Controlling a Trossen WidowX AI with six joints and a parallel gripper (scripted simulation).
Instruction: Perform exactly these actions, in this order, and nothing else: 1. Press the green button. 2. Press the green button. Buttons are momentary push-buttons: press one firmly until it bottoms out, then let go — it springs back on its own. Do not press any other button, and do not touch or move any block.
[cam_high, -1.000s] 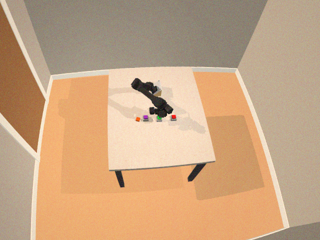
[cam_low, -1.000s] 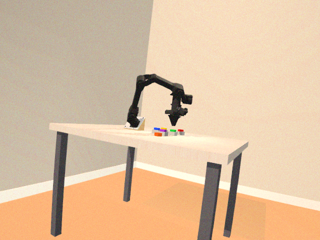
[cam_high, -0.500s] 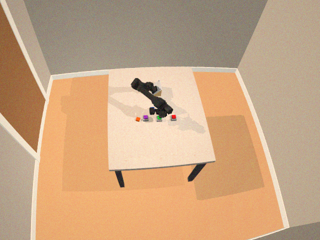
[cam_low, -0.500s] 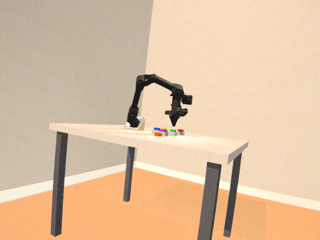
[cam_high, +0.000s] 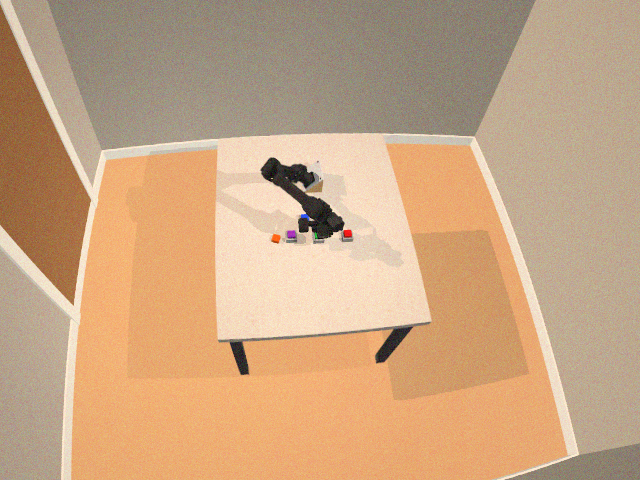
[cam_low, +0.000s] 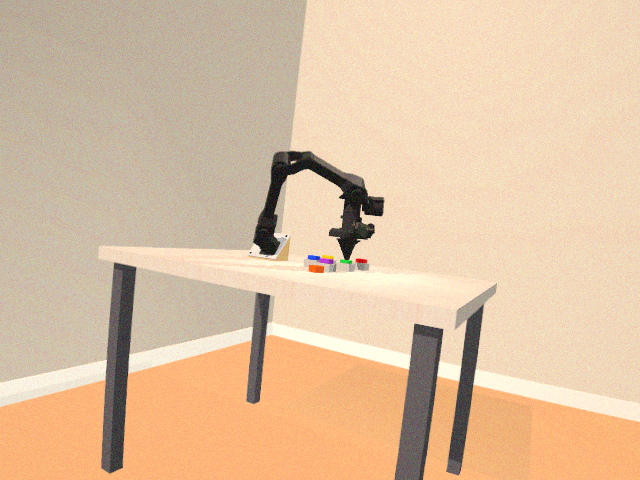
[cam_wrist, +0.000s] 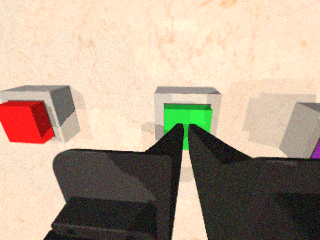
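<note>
The green button is 1 cm below my gripper tip. The rest, counted from my gripper tip: purple button: 2 cm behind, 12 cm to the right, 1 cm below; red button: 1 cm ahead, 13 cm to the left; orange block: 2 cm behind, 19 cm to the right, 3 cm below.
</note>
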